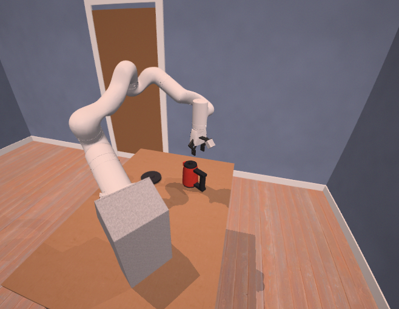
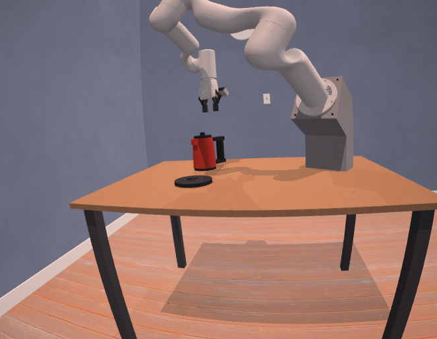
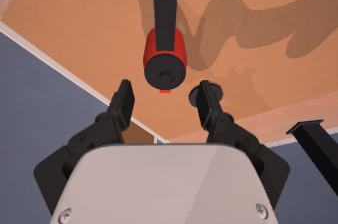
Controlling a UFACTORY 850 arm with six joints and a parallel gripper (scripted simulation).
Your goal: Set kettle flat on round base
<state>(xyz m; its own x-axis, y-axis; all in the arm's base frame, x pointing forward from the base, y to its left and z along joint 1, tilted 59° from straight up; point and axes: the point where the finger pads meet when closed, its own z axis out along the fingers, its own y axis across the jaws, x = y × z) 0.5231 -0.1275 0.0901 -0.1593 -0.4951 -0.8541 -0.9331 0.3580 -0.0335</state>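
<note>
The red kettle lies 10 mm ahead of my hand, 30 mm to the left of it and 210 mm below it. Also, from my hand: round black base: 130 mm behind, 320 mm to the left, 290 mm below.
</note>
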